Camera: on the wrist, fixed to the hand. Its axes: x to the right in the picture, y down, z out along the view.
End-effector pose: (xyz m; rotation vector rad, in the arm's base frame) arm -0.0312 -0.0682 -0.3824 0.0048 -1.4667 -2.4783
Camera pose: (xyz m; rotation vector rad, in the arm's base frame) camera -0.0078 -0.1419 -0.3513 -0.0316 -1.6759 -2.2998
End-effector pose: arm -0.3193 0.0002 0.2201 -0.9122 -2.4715 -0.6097
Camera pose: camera -0.2607 0.0167 0.2770 -0.9175 -2.4661 -0.3477
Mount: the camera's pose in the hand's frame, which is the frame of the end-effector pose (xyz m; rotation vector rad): -0.0020 0.0656 -0.0514 0.1837 -0.0247 0.0559
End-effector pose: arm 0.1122 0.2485 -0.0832 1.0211 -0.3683 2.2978
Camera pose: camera 0.0429 0.2200 -0.1198 1.1424 -0.2003 2.4057
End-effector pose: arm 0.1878 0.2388 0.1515 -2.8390 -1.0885 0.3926
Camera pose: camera 0.2424 0.1896 0.1909 -2.7139 -0.9264 0.5052
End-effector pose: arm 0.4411 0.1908 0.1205 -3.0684 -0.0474 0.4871
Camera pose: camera 0.4568 0.1237 0.1674 -2.8907 0.0783 0.5018
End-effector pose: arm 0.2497 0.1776 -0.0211 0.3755 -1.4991 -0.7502
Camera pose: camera 0.3139 0.2152 0.0165 0.4617 -1.6006 -0.5764
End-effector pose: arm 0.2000 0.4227 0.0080 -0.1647 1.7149 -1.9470
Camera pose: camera 0.1999 0.4659 -0.0633 -0.0727 1.4994 -2.0395
